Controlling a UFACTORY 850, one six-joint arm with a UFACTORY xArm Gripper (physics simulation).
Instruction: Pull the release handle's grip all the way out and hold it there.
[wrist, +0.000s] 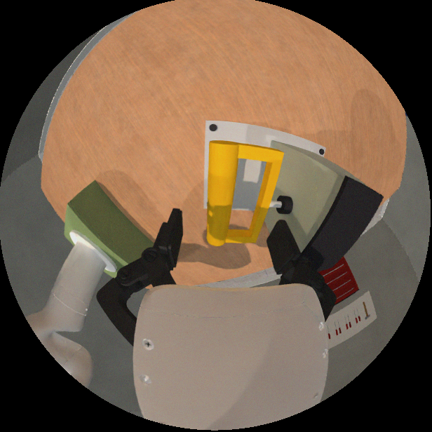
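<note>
The yellow release handle (270, 190) is a rectangular frame in the middle of the wrist view. Its thick round grip (221, 190) forms the left side. A short rod with a black knob (285, 204) joins it to a grey-green housing (307, 187) with a dark top on the right. My gripper (229, 226) is wide open and empty. Its left finger is left of the grip and its right finger is right of the frame's lower end. The fingertips appear near the handle's lower end; how far above or below it they are, I cannot tell.
A white base plate (240, 131) with dark screws lies under the handle on the wooden table top (150, 90). A green block (107, 225) with a white arm-like tube (75, 280) is at the left. A red slotted rack (341, 281) and a white tool card (352, 320) are at the lower right.
</note>
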